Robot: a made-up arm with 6 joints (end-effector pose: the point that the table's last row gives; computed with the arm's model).
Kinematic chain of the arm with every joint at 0, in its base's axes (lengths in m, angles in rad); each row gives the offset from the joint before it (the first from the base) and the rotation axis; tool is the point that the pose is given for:
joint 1: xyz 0 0 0.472 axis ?
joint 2: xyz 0 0 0 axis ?
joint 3: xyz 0 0 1.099 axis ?
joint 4: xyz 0 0 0 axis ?
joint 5: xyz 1.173 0 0 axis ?
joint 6: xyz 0 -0.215 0 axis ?
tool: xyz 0 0 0
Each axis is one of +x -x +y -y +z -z.
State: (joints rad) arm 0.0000 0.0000 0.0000 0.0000 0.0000 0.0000
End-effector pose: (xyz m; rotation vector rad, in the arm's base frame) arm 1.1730 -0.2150 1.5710 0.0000 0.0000 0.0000
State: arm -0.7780 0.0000 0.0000 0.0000 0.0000 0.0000
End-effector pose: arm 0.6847 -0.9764 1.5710 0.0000 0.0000 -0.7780
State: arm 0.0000 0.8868 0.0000 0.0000 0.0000 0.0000
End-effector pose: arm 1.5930 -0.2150 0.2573 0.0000 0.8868 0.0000
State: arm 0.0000 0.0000 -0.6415 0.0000 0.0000 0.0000
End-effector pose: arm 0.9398 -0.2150 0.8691 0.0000 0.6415 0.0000
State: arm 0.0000 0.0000 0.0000 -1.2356 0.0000 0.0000
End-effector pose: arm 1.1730 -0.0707 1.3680 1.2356 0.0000 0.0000
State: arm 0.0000 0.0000 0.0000 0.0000 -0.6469 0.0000
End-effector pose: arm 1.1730 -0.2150 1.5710 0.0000 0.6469 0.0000
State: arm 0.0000 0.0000 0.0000 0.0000 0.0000 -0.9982
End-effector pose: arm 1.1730 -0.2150 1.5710 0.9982 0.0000 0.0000
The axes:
joint 1: +z
joint 2: +y
joint 3: -y
joint 4: -x
joint 5: -y
joint 6: -x

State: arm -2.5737 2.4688 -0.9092 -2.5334 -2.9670 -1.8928
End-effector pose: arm 0.4547 0.0808 0.0067 0.1850 0.8670 -2.2279
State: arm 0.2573 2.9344 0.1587 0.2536 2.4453 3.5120
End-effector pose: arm -0.7690 -0.4176 -1.0735 2.8573 0.6482 -0.4098
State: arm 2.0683 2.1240 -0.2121 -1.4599 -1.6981 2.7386
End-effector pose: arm 0.0360 -0.0164 -0.8033 0.1796 -1.5097 -2.1643
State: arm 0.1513 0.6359 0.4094 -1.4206 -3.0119 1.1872
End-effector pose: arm 1.7329 0.2317 0.8856 -0.2933 -0.8491 -2.9308
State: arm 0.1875 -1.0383 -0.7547 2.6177 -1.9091 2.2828
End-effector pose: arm 0.1119 0.2107 1.4614 1.1223 -2.1768 0.5724
